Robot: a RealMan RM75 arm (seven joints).
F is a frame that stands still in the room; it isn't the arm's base.
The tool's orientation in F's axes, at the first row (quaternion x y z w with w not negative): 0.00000, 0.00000, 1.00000, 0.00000
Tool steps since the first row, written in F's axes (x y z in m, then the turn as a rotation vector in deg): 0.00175, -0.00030, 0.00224, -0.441, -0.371, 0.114; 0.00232, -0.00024, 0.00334, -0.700, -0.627, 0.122; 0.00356, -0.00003, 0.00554, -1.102, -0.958, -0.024; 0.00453, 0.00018, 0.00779, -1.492, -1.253, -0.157; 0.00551, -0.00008, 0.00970, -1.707, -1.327, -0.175; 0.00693, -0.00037, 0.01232, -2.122, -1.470, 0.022; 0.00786, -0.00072, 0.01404, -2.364, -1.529, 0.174
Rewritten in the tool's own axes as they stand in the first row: -0.00175, 0.00030, 0.00224, 0.441, 0.371, 0.114; -0.00232, 0.00024, 0.00334, 0.700, 0.627, 0.122; -0.00356, 0.00003, 0.00554, 1.102, 0.958, -0.024; -0.00453, -0.00018, 0.00779, 1.492, 1.253, -0.157; -0.00551, 0.00008, 0.00970, 1.707, 1.327, -0.175; -0.00693, 0.00037, 0.01232, 2.122, 1.470, 0.022; -0.00786, 0.00072, 0.01404, 2.364, 1.529, 0.174
